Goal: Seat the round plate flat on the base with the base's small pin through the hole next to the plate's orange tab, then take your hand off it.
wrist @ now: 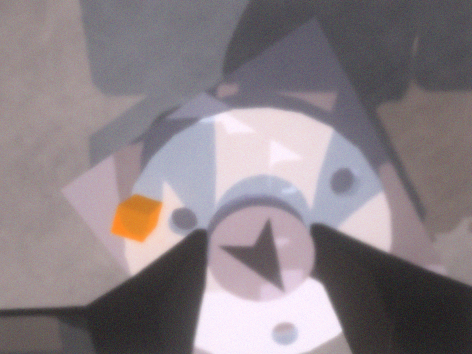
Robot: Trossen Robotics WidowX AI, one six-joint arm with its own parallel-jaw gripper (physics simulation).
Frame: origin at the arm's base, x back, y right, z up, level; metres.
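Seen in the pictures: gripper, between the fingertips: [258, 236].
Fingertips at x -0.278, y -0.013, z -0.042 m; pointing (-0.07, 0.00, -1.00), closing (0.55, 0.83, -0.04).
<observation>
Pixels of each thing's top centre, then the offset from my fingertips to it. "spot": a spot on its surface instead. Level surfaces: height alone.
- round plate, centre of its top: [259, 266] dx +0.003, dy -0.002, dz +0.016 m
- angular grey-purple base, a spot on its surface: [92, 192] spot: dx -0.053, dy -0.049, dz -0.012 m
- dark round hole, a spot on its surface: [184, 218] spot: dx -0.021, dy -0.024, dz -0.012 m
- third hole, a spot on its surface: [285, 334] spot: dx +0.048, dy -0.019, dz -0.003 m
- raised round knob, a spot on its surface: [237, 277] spot: dx +0.006, dy -0.014, dz +0.008 m
- mottled grey-brown surface, height of its surface: dz -0.036 m
The round plate [270, 135], pale with blue-grey shaded patches, lies over the angular grey-purple base [92, 192] in the wrist view. Its orange tab [137, 218] is at the left edge. A dark round hole [184, 218] is right beside the tab; another hole [343, 181] is at the upper right and a third hole [285, 333] near the bottom. A raised round knob [237, 277] with a dark arrow-like patch stands at the plate's middle. My gripper [258, 236] is shut on the knob, one black finger at each side. The small pin cannot be made out, nor whether the plate is flush.
Corners of the base stick out past the plate at left, top and right. A mottled grey-brown surface [40, 125] surrounds them. Dark and blue-grey shadows fall across the upper part of the view.
</observation>
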